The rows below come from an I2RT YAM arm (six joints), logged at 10 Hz.
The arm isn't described. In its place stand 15 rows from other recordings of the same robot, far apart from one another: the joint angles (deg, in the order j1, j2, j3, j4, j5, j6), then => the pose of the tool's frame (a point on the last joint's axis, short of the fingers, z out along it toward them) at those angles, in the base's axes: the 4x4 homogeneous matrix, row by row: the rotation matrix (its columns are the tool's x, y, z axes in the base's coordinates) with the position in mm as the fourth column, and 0 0 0 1 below.
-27.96 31.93 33.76 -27.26 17.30 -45.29 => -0.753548, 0.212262, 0.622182, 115.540; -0.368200, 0.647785, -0.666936, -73.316; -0.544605, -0.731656, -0.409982, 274.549; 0, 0, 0, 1
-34.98 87.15 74.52 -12.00 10.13 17.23 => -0.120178, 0.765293, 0.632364, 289.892; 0.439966, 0.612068, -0.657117, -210.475; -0.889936, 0.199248, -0.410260, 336.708; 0, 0, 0, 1
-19.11 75.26 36.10 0.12 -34.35 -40.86 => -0.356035, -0.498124, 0.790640, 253.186; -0.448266, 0.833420, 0.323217, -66.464; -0.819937, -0.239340, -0.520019, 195.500; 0, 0, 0, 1
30.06 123.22 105.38 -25.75 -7.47 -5.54 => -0.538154, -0.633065, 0.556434, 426.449; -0.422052, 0.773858, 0.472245, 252.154; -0.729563, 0.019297, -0.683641, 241.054; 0, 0, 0, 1
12.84 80.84 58.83 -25.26 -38.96 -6.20 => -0.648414, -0.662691, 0.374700, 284.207; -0.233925, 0.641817, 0.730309, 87.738; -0.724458, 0.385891, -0.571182, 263.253; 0, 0, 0, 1
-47.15 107.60 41.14 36.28 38.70 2.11 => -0.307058, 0.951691, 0.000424, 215.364; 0.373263, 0.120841, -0.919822, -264.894; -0.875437, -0.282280, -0.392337, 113.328; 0, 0, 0, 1
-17.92 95.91 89.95 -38.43 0.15 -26.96 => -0.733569, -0.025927, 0.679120, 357.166; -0.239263, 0.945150, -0.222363, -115.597; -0.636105, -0.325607, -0.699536, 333.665; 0, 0, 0, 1
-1.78 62.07 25.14 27.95 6.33 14.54 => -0.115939, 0.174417, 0.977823, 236.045; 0.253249, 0.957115, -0.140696, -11.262; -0.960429, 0.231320, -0.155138, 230.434; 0, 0, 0, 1
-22.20 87.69 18.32 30.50 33.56 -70.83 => -0.864593, -0.314570, 0.391821, 207.870; -0.497284, 0.423917, -0.756970, -106.085; 0.072020, -0.849317, -0.522947, 104.082; 0, 0, 0, 1
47.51 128.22 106.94 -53.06 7.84 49.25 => -0.959110, 0.032103, 0.281208, 316.250; 0.064017, 0.992405, 0.105046, 338.058; -0.275700, 0.118752, -0.953880, 182.692; 0, 0, 0, 1
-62.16 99.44 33.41 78.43 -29.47 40.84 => 0.432566, 0.347077, 0.832120, 165.023; 0.400078, 0.753202, -0.522135, -274.961; -0.807975, 0.558771, 0.186951, 196.977; 0, 0, 0, 1
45.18 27.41 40.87 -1.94 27.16 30.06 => -0.036363, -0.343866, 0.938315, 91.521; 0.595675, 0.746444, 0.296635, 69.044; -0.802402, 0.569718, 0.177689, 371.519; 0, 0, 0, 1
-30.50 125.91 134.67 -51.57 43.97 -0.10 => -0.586939, 0.803110, 0.102551, 401.835; 0.344276, 0.362213, -0.866185, -265.385; -0.732787, -0.473092, -0.489088, 356.238; 0, 0, 0, 1
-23.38 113.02 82.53 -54.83 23.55 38.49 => -0.471025, 0.877527, -0.089898, 337.191; 0.825213, 0.402333, -0.396424, -161.272; -0.311704, -0.260911, -0.913655, 177.593; 0, 0, 0, 1
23.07 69.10 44.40 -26.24 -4.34 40.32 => -0.825893, 0.130889, 0.548424, 222.028; 0.349522, 0.882089, 0.315836, 97.494; -0.442420, 0.452533, -0.774260, 227.241; 0, 0, 0, 1
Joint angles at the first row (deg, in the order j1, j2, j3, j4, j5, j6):
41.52, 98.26, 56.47, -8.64, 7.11, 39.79
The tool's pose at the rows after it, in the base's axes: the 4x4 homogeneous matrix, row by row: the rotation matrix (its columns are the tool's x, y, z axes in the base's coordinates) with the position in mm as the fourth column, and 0 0 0 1 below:
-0.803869, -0.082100, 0.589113, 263.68; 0.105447, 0.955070, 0.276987, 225.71; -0.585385, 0.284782, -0.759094, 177.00; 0, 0, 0, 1
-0.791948, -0.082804, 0.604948, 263.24; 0.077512, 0.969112, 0.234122, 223.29; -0.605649, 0.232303, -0.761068, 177.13; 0, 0, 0, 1
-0.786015, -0.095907, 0.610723, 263.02; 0.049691, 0.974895, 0.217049, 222.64; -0.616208, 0.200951, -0.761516, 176.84; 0, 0, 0, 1
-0.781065, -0.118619, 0.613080, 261.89; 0.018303, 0.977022, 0.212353, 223.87; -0.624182, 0.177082, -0.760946, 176.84; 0, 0, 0, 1
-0.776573, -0.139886, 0.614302, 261.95; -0.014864, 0.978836, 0.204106, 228.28; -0.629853, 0.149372, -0.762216, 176.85; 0, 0, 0, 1
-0.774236, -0.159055, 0.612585, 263.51; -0.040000, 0.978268, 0.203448, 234.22; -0.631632, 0.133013, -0.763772, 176.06; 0, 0, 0, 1
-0.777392, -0.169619, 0.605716, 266.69; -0.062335, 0.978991, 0.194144, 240.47; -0.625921, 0.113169, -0.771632, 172.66; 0, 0, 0, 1
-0.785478, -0.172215, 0.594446, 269.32; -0.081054, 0.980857, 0.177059, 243.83; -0.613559, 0.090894, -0.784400, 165.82; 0, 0, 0, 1
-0.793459, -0.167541, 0.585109, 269.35; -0.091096, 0.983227, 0.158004, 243.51; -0.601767, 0.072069, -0.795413, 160.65; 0, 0, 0, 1
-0.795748, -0.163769, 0.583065, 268.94; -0.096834, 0.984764, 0.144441, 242.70; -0.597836, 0.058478, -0.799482, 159.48; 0, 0, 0, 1
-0.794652, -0.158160, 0.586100, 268.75; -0.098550, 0.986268, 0.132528, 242.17; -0.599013, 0.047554, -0.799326, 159.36; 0, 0, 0, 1
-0.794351, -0.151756, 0.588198, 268.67; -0.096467, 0.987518, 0.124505, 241.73; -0.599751, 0.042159, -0.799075, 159.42; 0, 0, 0, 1
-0.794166, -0.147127, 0.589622, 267.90; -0.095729, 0.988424, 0.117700, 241.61; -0.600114, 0.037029, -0.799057, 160.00; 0, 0, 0, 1
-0.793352, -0.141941, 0.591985, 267.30; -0.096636, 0.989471, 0.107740, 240.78; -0.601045, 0.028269, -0.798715, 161.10; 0, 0, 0, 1
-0.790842, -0.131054, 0.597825, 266.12; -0.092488, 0.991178, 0.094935, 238.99; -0.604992, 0.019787, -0.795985, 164.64; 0, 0, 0, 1
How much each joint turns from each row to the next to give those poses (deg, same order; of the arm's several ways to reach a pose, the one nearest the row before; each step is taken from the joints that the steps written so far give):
0.13, -1.10, 0.00, -1.23, 3.52, -1.20
0.00, -0.19, 0.00, -1.02, 2.49, -1.73
0.04, 0.00, 0.00, -0.36, 1.01, -1.59
0.33, 0.02, 0.04, -0.13, 0.50, -1.60
0.61, 0.70, 0.90, -0.59, 0.79, -1.38
0.57, 1.18, 1.24, -0.32, 0.31, -0.94
0.42, 1.86, 1.62, -0.68, 0.37, -0.61
0.13, 1.83, 0.92, -0.53, 0.35, -0.39
0.00, 0.79, 0.02, -0.59, 0.43, -0.04
0.00, 0.11, 0.00, -0.57, 0.51, -0.09
0.02, 0.00, 0.02, -0.32, 0.65, 0.00
0.00, -0.02, 0.02, -0.24, 0.44, 0.17
0.11, -0.13, 0.03, -0.37, 0.42, 0.20
0.02, -0.24, 0.02, -0.53, 0.54, 0.04
0.00, -0.72, 0.00, -0.87, 0.81, 0.26

